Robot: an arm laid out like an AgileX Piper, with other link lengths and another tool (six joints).
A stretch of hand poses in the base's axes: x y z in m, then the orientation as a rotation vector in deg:
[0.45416, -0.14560, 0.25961, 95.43, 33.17, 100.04]
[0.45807, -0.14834, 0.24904, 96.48, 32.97, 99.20]
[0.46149, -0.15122, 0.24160, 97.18, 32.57, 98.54]
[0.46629, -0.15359, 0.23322, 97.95, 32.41, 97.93]
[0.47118, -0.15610, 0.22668, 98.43, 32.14, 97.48]
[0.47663, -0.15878, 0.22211, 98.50, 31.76, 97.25]
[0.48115, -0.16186, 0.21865, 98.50, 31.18, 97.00]
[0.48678, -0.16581, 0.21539, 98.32, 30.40, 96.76]
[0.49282, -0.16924, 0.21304, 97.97, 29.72, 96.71]
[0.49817, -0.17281, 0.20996, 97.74, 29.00, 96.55]
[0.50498, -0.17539, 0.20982, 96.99, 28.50, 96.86]
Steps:
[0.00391, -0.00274, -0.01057, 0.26, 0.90, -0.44]
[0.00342, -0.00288, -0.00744, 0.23, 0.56, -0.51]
[0.00480, -0.00237, -0.00838, 0.21, 0.66, -0.32]
[0.00489, -0.00251, -0.00654, 0.16, 0.39, -0.34]
[0.00545, -0.00268, -0.00457, 0.07, 0.02, -0.36]
[0.00452, -0.00308, -0.00346, 0.09, -0.07, -0.51]
[0.00563, -0.00395, -0.00326, 0.06, -0.24, -0.66]
[0.00604, -0.00343, -0.00235, 0.02, -0.39, -0.52]
[0.00535, -0.00357, -0.00308, 0.06, -0.28, -0.58]
[0.00681, -0.00258, -0.00014, -0.11, -0.72, -0.27]

